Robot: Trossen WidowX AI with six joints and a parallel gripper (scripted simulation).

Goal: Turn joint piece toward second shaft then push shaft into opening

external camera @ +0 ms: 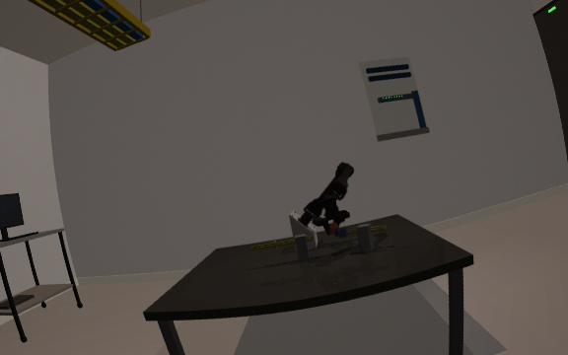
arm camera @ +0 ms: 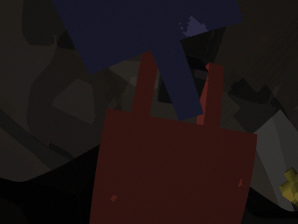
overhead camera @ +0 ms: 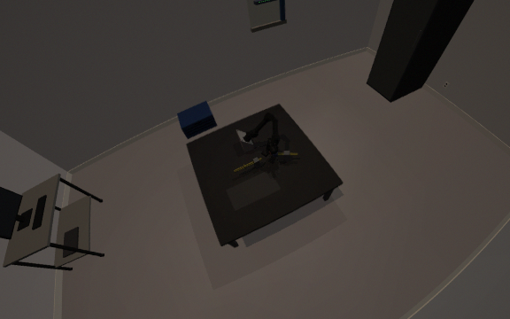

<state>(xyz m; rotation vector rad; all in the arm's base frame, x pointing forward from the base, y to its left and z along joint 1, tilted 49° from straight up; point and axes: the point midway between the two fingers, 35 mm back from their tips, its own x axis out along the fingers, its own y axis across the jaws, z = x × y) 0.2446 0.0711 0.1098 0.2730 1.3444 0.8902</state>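
My gripper tip is 2 cm short of the red square joint piece, 1 cm to the right of it and 3 cm below it.
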